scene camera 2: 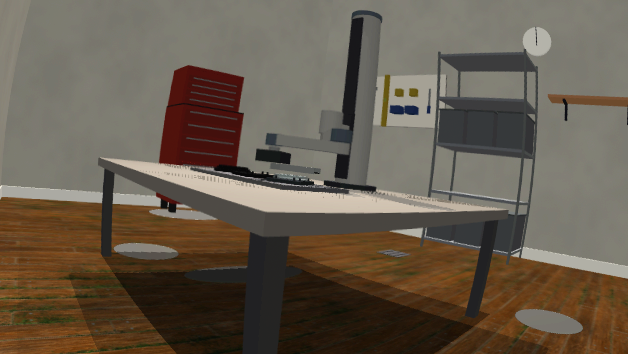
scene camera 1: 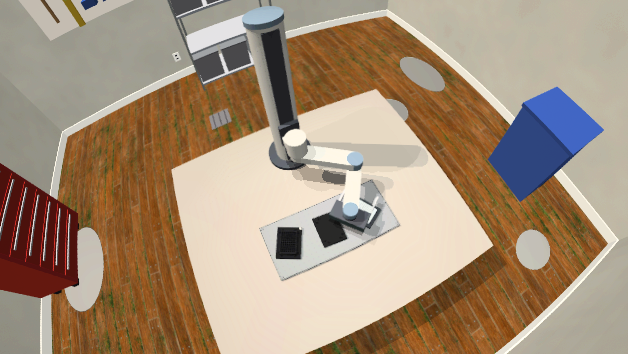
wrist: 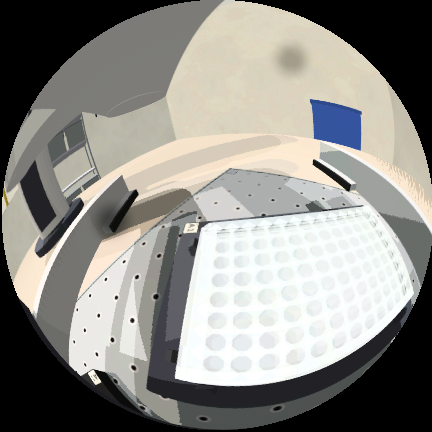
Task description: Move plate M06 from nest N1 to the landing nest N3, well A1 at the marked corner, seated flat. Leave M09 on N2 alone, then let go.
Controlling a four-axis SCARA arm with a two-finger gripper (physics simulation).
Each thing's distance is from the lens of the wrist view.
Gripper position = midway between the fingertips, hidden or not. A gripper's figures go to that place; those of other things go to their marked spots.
my gripper (wrist: pixel 224 159): 0.11 m
white well plate (wrist: pixel 272 298): 0.07 m
